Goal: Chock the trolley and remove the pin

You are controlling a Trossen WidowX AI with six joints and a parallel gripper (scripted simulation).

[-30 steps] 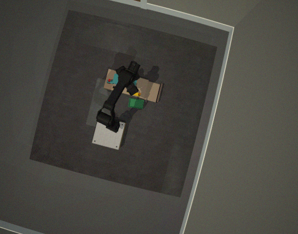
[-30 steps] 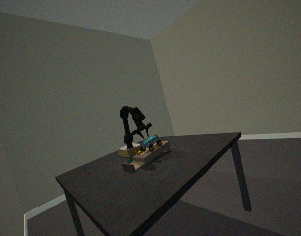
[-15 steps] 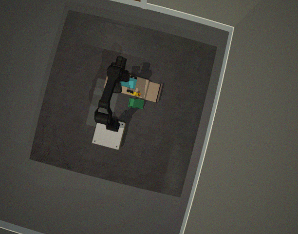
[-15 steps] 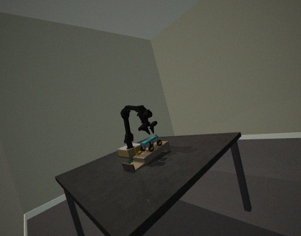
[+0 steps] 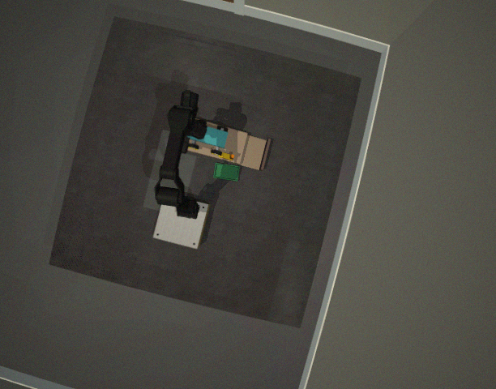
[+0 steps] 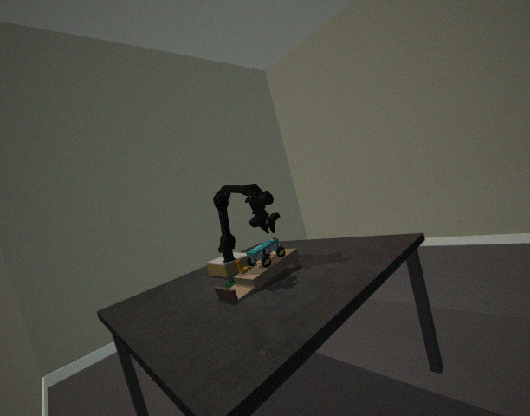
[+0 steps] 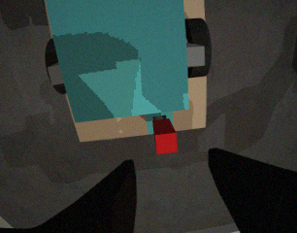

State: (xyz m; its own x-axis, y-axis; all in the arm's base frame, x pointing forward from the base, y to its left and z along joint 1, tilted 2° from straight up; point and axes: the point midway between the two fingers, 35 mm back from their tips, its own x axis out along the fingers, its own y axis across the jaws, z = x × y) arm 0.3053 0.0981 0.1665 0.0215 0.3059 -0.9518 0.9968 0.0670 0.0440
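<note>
My gripper tip is 6 cm above the red-headed stop pin and 2 cm to the right of it. The rest, counted from my gripper tip: teal trolley 9 cm to the right, 8 cm below, 2 cm ahead; then raised end wall 36 cm to the right, 17 cm below, 4 cm ahead; then yellow chock 19 cm to the right, 11 cm below, 3 cm behind.
</note>
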